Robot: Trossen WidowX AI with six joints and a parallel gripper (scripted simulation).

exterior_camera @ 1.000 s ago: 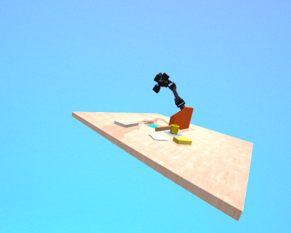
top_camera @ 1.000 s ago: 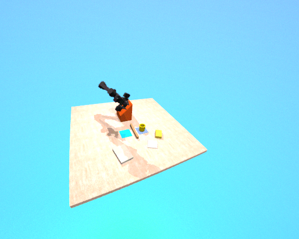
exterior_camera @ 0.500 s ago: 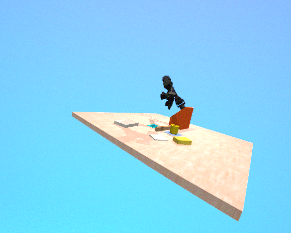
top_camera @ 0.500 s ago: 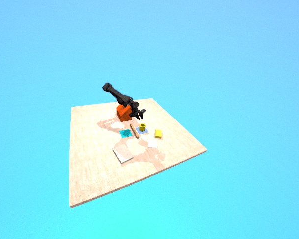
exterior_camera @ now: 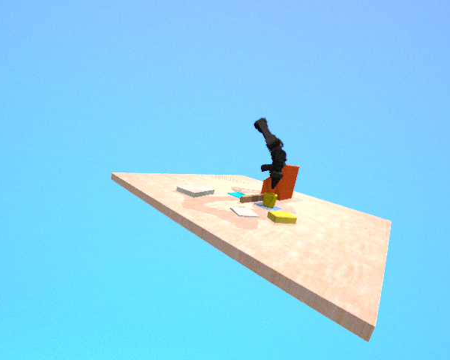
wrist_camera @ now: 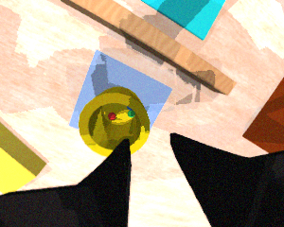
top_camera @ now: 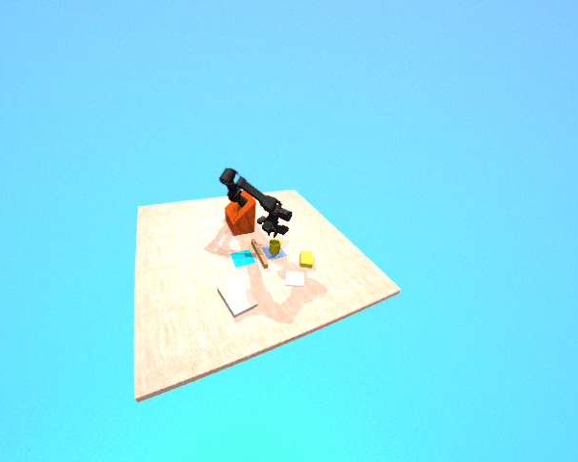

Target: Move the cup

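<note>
Right now my gripper tip is 60 mm above the yellow cup, 20 mm short of it and 10 mm to the right of it. From my gripper tip the other things lie so: red marble (80 mm below, 40 mm ahead, 20 mm to the left); then green marble (80 mm below, 10 mm to the left, 10 mm ahead); then pale blue pad (110 mm below, 30 mm ahead, 10 mm to the left).
</note>
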